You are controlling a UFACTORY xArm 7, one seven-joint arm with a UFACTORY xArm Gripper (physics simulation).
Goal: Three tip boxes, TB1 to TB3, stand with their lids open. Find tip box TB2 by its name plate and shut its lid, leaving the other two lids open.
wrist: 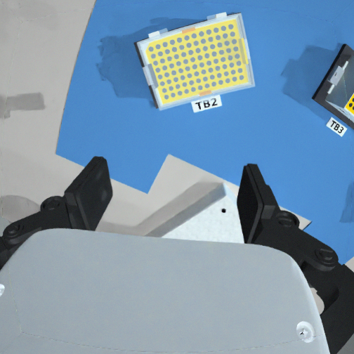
Labels:
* gripper: 173,179
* clear lid: 197,62
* blue mat: 109,111

